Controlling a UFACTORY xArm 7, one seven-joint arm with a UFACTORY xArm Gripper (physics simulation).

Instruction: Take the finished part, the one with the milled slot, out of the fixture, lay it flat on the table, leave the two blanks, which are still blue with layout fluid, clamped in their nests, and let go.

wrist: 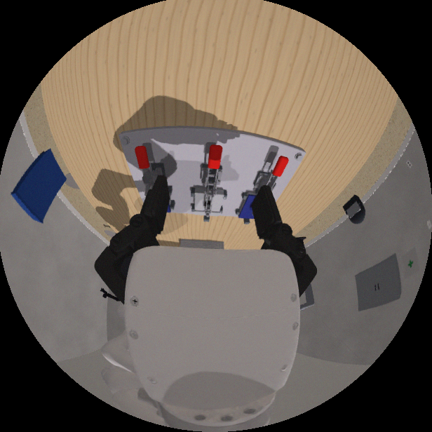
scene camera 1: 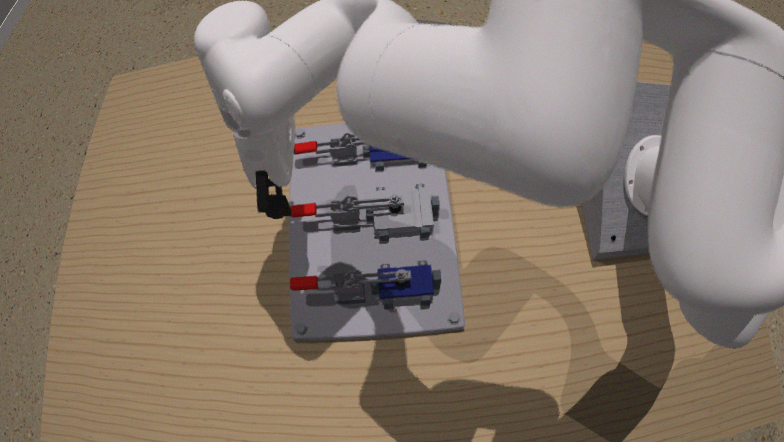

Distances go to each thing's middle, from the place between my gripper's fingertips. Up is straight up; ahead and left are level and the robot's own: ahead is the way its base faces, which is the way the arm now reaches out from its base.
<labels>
The fixture plate [scene camera 1: 315,249] lies 10 cm behind my hand, 1 cm to the left of it and 13 cm below it. The rest, counted from my hand: finished part [scene camera 1: 416,213] (15 cm behind, 1 cm to the left, 11 cm below).
</labels>
